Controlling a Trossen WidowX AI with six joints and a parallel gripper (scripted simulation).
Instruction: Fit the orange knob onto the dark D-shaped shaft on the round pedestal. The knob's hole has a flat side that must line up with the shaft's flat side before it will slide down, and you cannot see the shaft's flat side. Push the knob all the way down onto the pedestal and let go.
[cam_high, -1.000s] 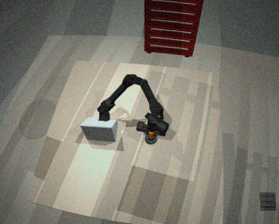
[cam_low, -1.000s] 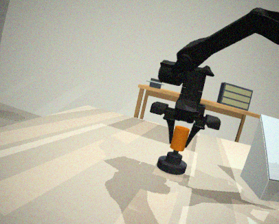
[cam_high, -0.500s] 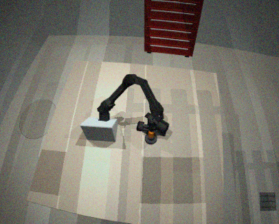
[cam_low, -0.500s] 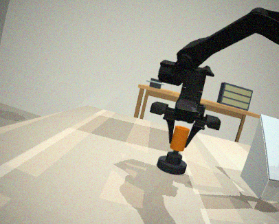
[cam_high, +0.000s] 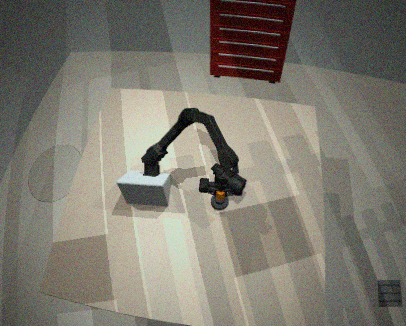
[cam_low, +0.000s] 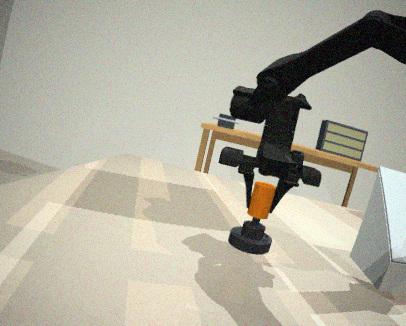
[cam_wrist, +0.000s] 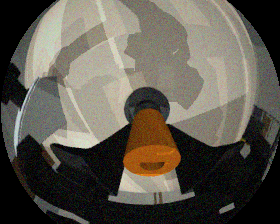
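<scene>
The orange knob is 2 cm above my gripper tip. Round my gripper tip: dark round pedestal 4 cm below.
</scene>
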